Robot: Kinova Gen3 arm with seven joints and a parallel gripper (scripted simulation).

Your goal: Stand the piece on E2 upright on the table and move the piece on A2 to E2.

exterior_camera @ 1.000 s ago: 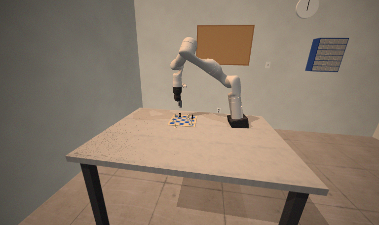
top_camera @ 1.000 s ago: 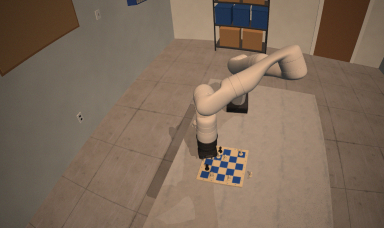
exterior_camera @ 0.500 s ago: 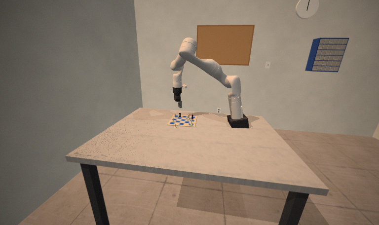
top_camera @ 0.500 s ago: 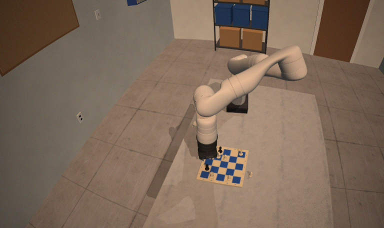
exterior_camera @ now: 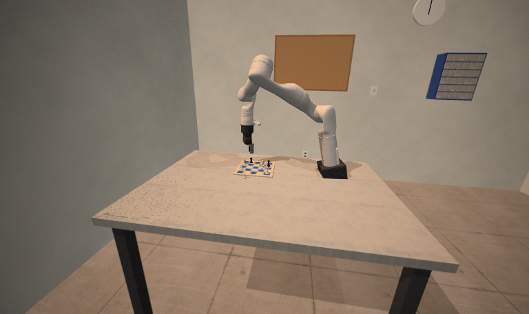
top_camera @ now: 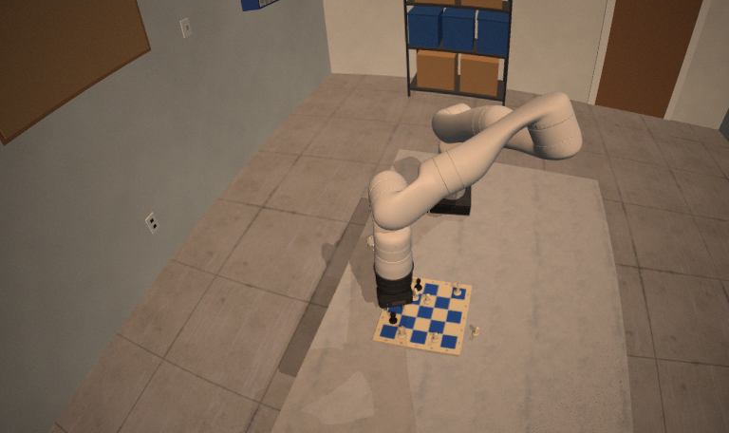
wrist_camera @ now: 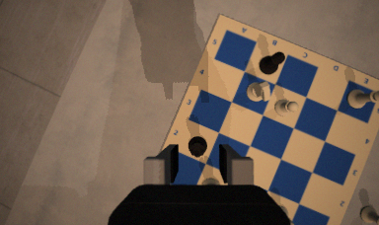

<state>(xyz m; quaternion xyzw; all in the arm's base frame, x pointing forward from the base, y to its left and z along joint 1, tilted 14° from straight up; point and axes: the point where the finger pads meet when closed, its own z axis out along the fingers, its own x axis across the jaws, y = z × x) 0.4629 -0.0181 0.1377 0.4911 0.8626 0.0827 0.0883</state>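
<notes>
The chessboard lies 5 cm behind my hand, 7 cm to the left of it and 9 cm below it.
</notes>
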